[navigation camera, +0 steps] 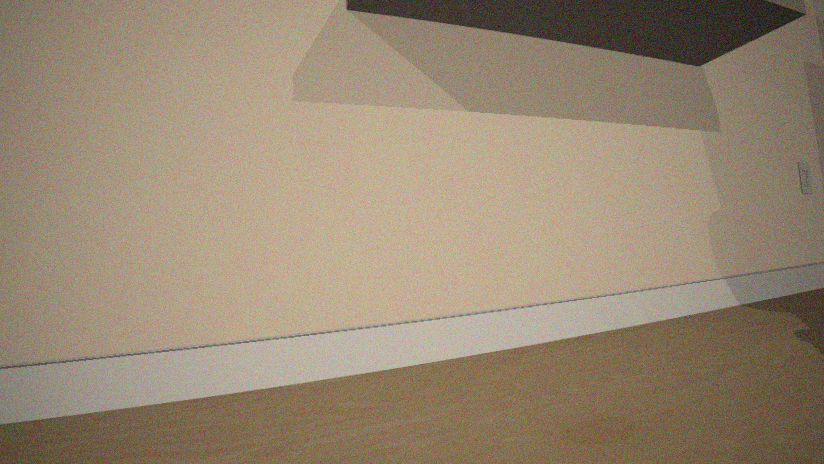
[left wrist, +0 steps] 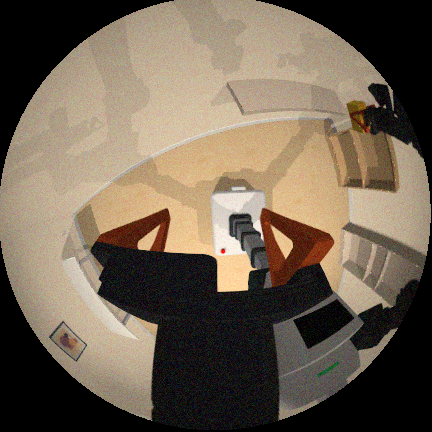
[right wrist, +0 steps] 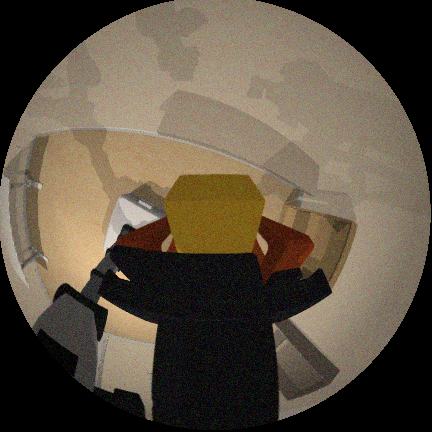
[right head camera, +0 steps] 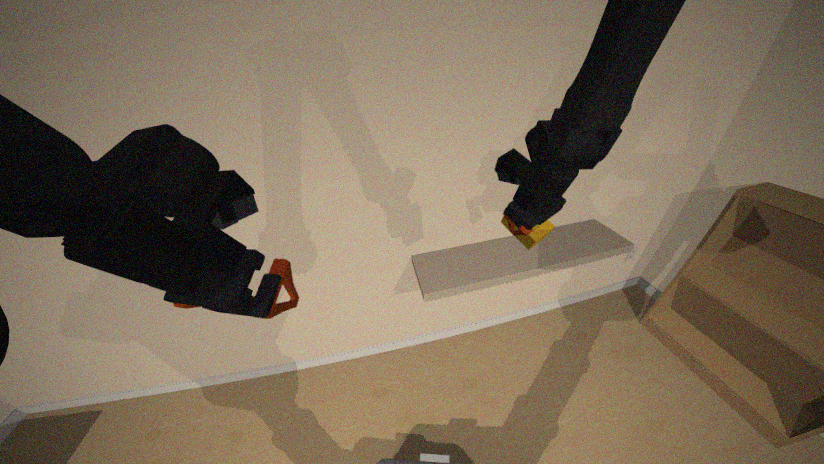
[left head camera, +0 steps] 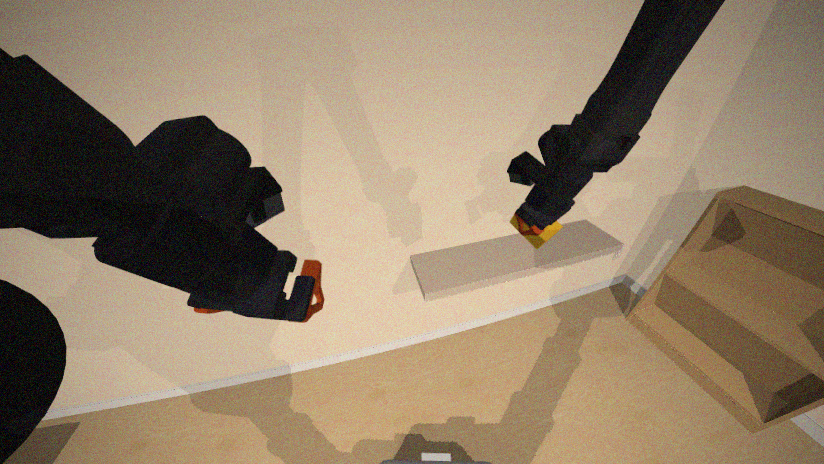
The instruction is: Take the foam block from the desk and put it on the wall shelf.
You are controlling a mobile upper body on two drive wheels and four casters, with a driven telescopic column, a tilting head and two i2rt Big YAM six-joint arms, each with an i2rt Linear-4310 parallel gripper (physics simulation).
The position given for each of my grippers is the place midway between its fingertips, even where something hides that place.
I see my left gripper (left head camera: 289, 302), my right gripper (right head camera: 521, 226), a yellow foam block (right wrist: 207, 213), a grey wall shelf (right head camera: 448, 272), a white desk (left wrist: 71, 265) and a brown low bookcase (left head camera: 758, 243).
My left gripper is seen too in the left wrist view (left wrist: 214, 212) and in the right head camera view (right head camera: 267, 299). My right gripper shows as well in the right wrist view (right wrist: 214, 212) and in the left head camera view (left head camera: 529, 226). The grey wall shelf is seen too in the left wrist view (left wrist: 259, 95), in the right wrist view (right wrist: 195, 118) and in the left head camera view (left head camera: 441, 273). The navigation camera view does not show the yellow foam block: it is out of frame.
